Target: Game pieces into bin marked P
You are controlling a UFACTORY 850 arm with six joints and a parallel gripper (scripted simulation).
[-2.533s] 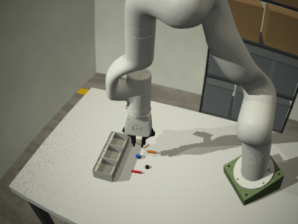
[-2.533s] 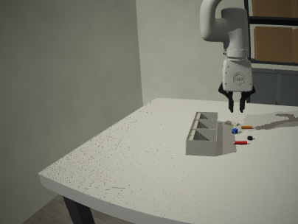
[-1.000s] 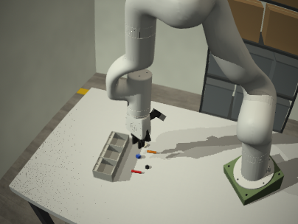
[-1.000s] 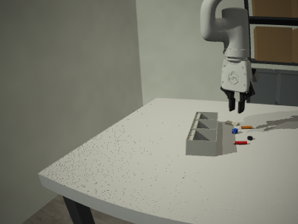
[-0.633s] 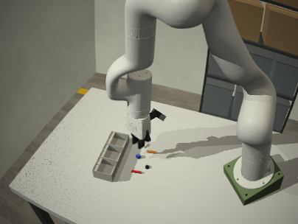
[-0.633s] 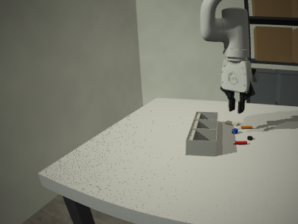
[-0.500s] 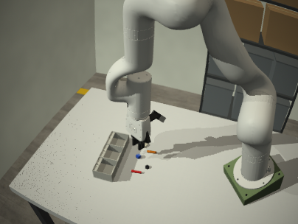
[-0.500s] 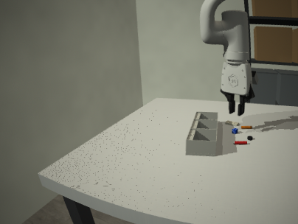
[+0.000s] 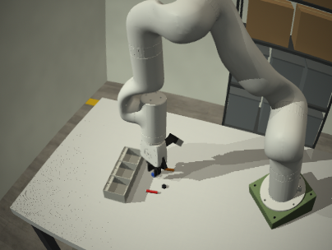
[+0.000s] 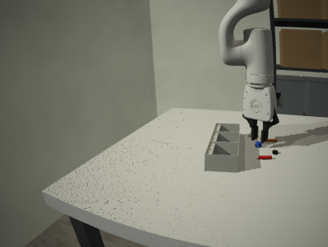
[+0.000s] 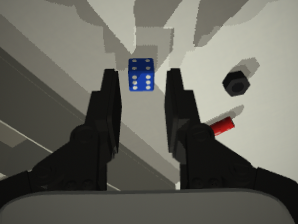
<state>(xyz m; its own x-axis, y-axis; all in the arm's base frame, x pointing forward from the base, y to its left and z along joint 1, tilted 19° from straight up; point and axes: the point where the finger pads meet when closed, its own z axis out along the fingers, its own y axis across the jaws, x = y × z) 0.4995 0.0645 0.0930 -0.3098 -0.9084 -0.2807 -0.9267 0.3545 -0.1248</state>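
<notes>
The blue die is 3 cm below my hand. Round my hand: orange stick: 4 cm behind, 6 cm to the right, 4 cm below; red stick: 3 cm behind, 8 cm to the left, 4 cm below; black piece: 6 cm behind, 3 cm to the left, 4 cm below.
</notes>
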